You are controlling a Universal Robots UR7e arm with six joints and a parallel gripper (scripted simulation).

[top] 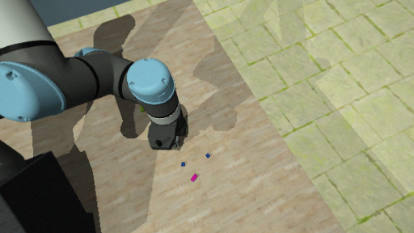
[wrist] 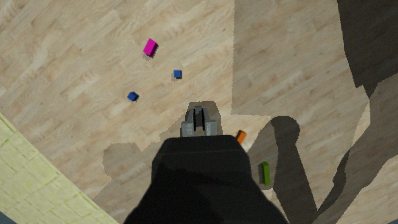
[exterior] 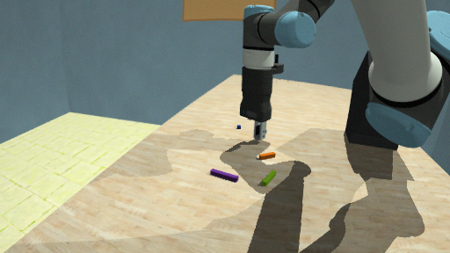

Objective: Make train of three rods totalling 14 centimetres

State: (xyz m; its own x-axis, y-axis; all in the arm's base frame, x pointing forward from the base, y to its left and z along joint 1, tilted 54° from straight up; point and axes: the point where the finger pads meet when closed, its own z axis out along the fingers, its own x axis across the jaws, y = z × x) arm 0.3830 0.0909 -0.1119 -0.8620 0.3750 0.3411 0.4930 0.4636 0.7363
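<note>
My gripper is now 1 cm above the grey rod. From my hand the other things lie so: magenta rod (12 cm to the right, 3 cm below); then orange rod (3 cm behind, 8 cm to the left, 3 cm below); then lime rod (5 cm behind, 18 cm to the left, 3 cm below).
</note>
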